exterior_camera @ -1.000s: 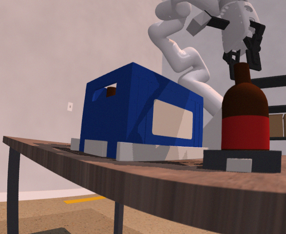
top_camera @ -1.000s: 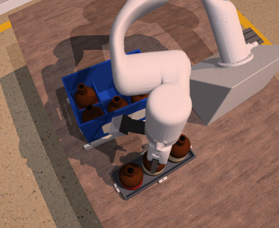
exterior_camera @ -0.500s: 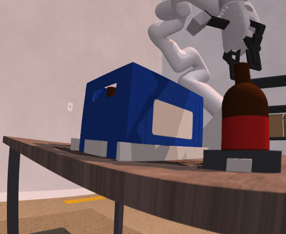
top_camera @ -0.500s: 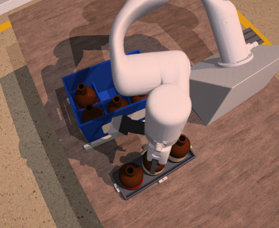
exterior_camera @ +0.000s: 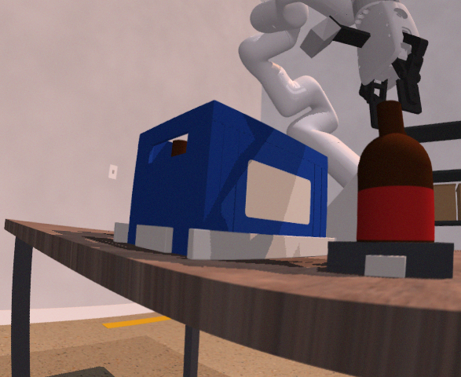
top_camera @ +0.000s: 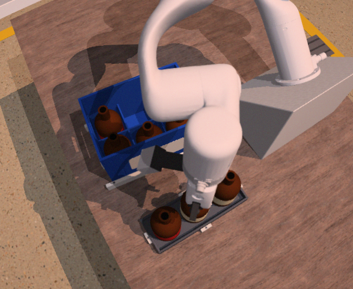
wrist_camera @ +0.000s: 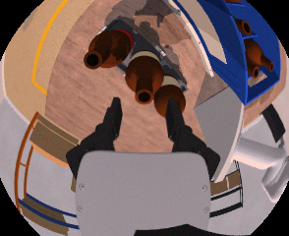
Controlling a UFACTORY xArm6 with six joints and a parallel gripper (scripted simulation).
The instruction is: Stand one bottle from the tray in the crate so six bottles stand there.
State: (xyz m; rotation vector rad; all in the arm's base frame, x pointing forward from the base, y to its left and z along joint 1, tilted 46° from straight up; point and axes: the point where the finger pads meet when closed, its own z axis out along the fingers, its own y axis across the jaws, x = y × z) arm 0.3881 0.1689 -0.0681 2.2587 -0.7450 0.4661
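The red-labelled bottle is 110 mm below my hand, 90 mm ahead of it and 10 mm to the left of it. From my hand the other things lie so: grey tray 180 mm below; then blue crate 250 mm to the right, 110 mm below, 30 mm ahead; then cream-labelled bottle 110 mm below, 90 mm behind, 10 mm to the right.
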